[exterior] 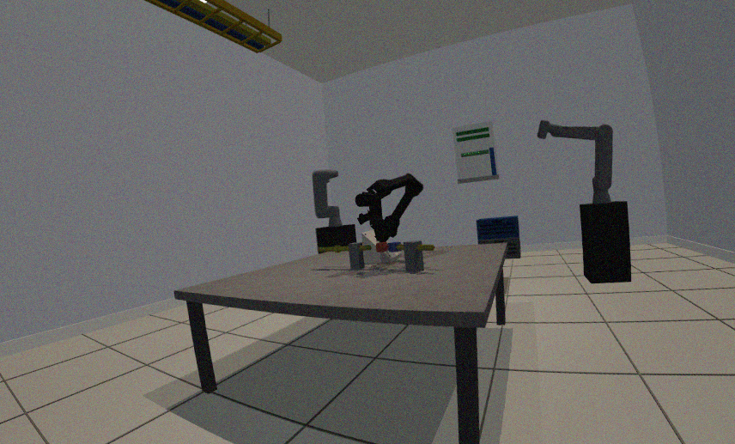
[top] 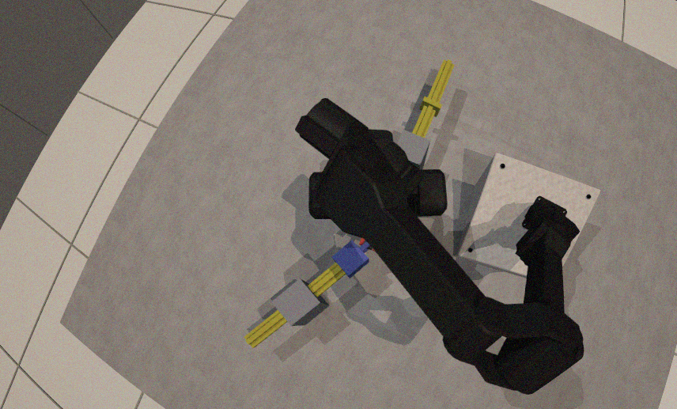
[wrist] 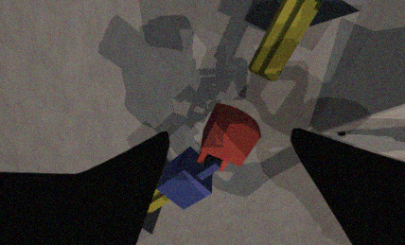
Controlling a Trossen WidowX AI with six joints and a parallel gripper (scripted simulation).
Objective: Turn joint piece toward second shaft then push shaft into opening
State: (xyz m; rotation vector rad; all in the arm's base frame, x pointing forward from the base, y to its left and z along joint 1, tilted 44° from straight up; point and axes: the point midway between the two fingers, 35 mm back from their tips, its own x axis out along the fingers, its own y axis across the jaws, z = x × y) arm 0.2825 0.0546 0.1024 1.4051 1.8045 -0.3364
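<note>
My gripper tip is now 3 cm above the dark red joint piece, 2 cm to the right of it and 1 cm past it.
</note>
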